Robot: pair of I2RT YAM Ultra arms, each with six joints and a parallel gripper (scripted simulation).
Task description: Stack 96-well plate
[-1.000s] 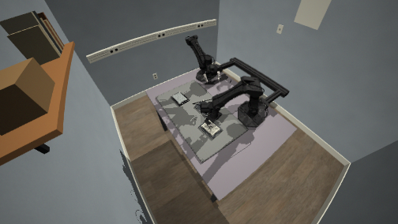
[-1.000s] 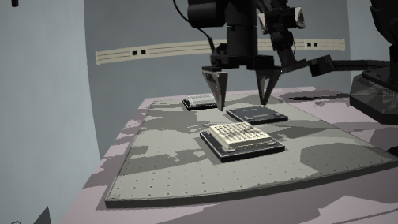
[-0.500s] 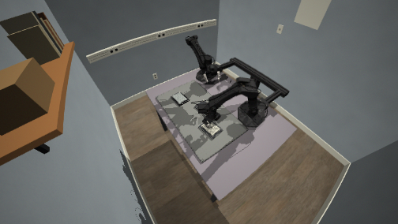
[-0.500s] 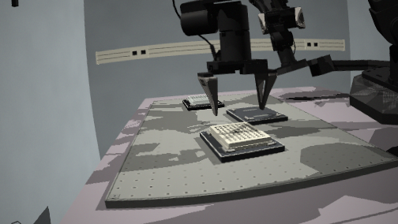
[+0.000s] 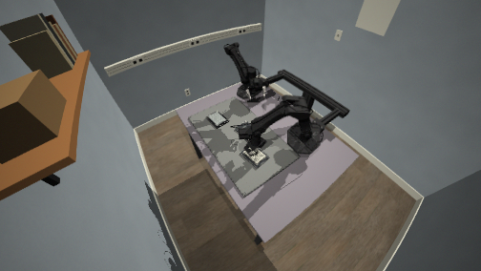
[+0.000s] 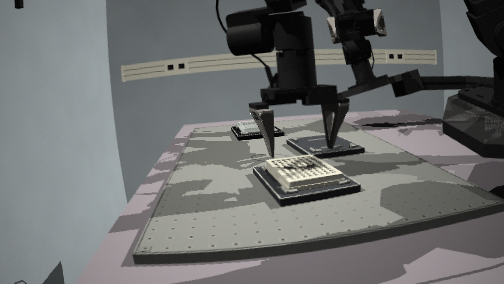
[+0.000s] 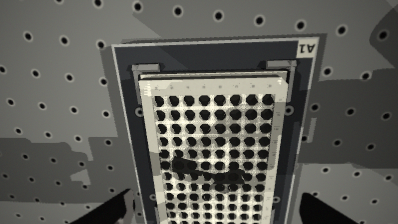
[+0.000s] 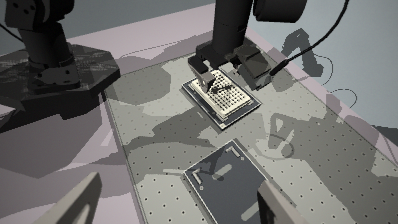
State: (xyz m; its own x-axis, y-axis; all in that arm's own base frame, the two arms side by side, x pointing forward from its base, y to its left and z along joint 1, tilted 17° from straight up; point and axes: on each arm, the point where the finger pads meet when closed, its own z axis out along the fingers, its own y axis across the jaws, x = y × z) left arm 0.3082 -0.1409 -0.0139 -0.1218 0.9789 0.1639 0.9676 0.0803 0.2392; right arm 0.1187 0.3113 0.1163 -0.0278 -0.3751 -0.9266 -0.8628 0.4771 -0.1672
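My left gripper is now 40 mm above the white 96-well plate.
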